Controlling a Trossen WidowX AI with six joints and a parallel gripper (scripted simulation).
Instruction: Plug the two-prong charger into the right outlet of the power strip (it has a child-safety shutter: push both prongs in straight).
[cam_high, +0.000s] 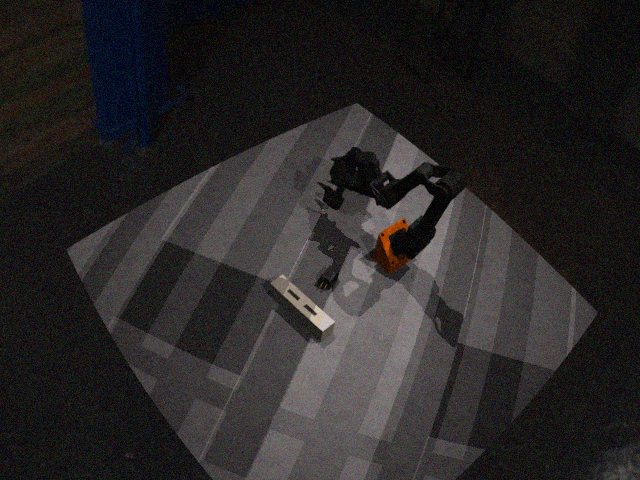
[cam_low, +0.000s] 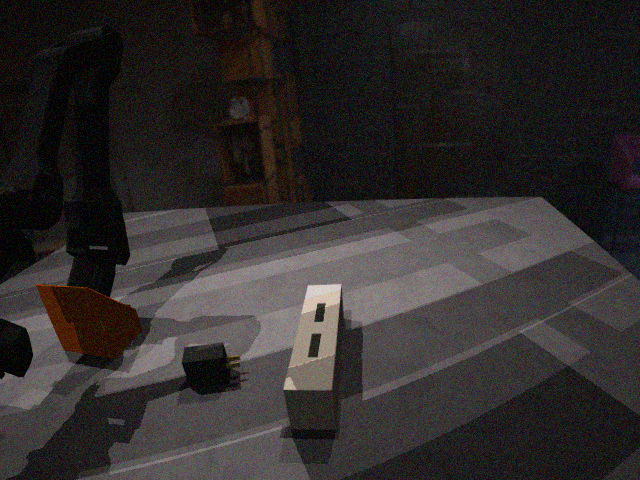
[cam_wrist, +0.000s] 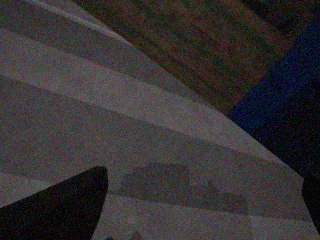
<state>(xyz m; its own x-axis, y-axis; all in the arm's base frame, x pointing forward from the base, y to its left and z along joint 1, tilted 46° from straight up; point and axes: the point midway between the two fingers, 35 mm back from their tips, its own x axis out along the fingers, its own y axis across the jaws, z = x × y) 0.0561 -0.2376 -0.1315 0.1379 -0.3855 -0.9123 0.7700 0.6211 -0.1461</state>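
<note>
The two-prong charger lies 260 mm to the left of my gripper tip, 170 mm ahead of it and 130 mm below it.
</note>
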